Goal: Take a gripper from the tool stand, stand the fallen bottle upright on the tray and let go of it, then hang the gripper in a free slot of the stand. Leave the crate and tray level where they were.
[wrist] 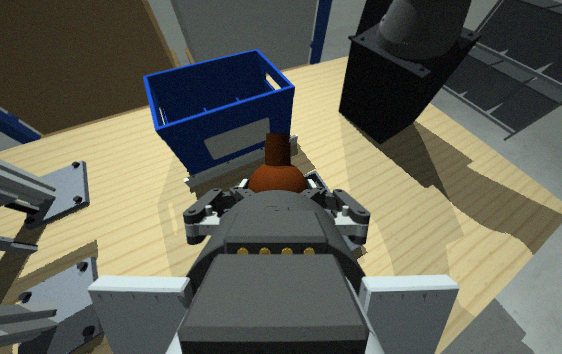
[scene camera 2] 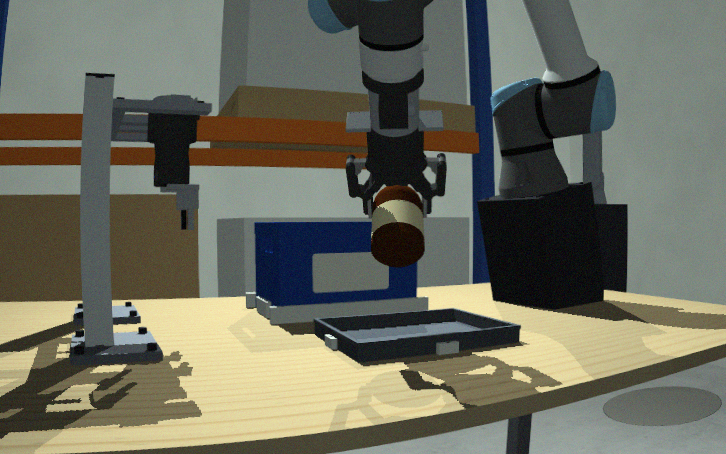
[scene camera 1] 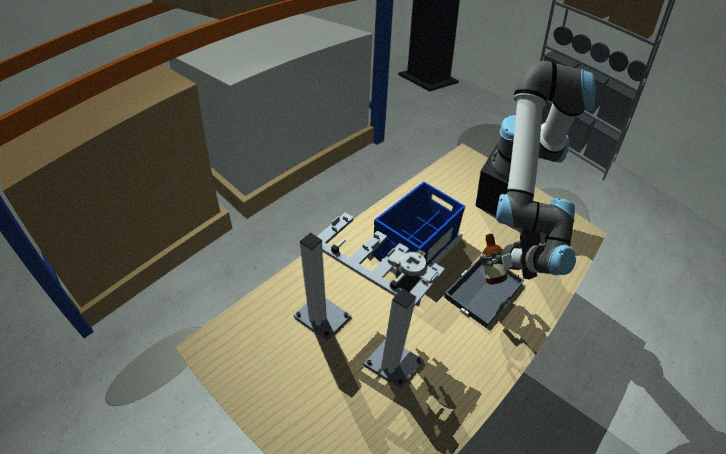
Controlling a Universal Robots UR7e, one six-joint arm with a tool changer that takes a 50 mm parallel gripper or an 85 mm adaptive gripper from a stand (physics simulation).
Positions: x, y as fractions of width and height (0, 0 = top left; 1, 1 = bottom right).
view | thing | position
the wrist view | blue crate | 0.38, 0.31
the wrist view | brown bottle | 0.49, 0.49
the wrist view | adaptive gripper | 0.49, 0.63
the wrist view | tool stand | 0.11, 0.87
